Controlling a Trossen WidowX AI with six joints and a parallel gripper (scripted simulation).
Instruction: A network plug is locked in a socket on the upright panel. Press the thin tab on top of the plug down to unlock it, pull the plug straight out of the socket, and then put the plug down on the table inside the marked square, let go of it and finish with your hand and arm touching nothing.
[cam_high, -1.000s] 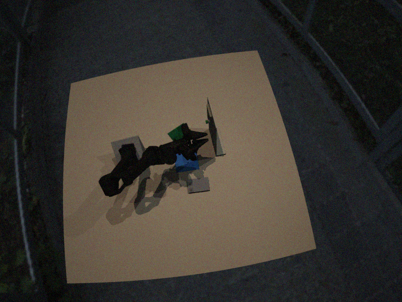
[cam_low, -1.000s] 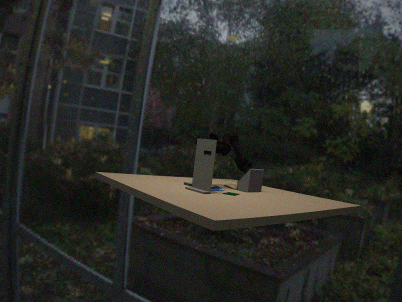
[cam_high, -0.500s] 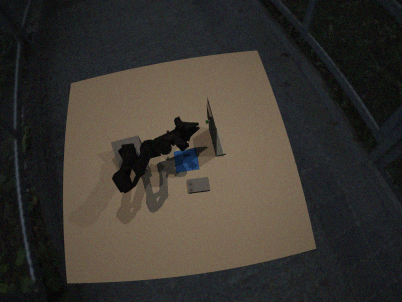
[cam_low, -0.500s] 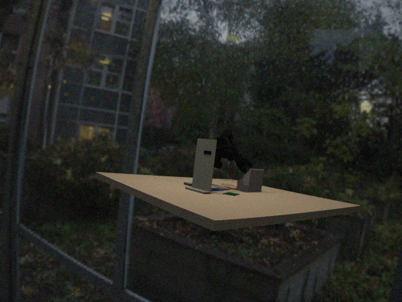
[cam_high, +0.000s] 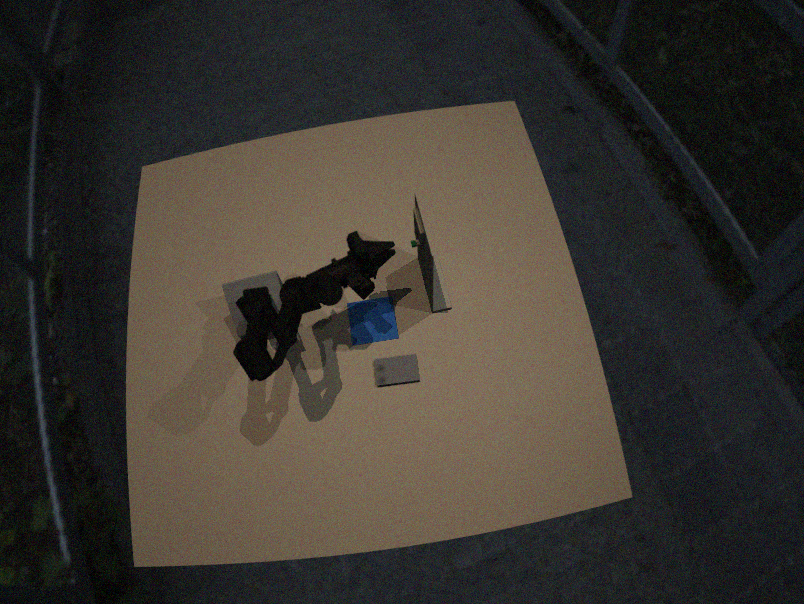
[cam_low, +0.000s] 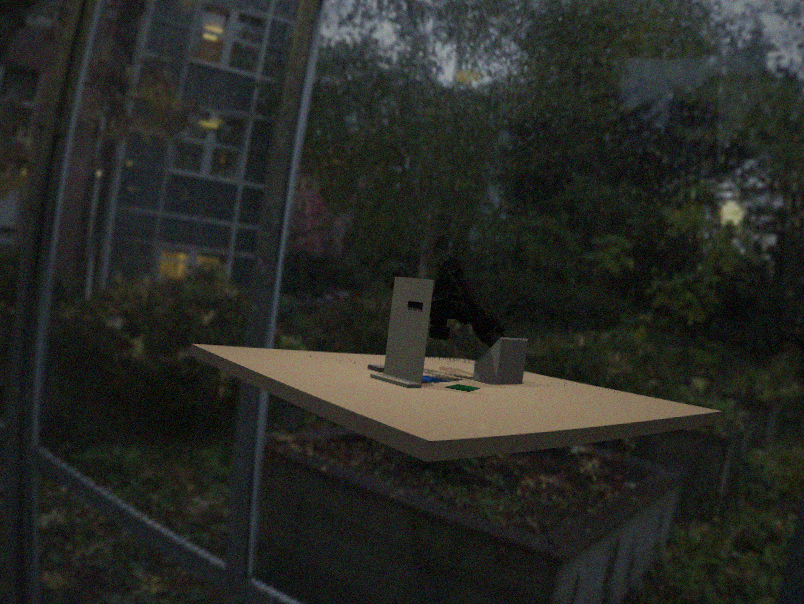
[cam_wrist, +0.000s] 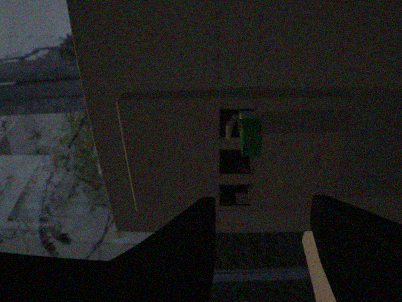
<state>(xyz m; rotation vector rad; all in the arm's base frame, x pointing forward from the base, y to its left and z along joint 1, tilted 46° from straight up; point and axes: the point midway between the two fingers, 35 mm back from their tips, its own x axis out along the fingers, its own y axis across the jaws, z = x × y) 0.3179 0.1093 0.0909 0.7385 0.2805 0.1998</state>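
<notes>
Right now my gripper tip is 80 mm past the blue marked square, 80 mm to the left of it and 230 mm above it. The rest, counted from my gripper tip: upright grey panel 80 mm ahead, 10 mm to the left, 90 mm below; green patch 100 mm behind, 90 mm to the left, 230 mm below; flat grey plate 40 mm behind, 220 mm to the right, 220 mm below.
</notes>
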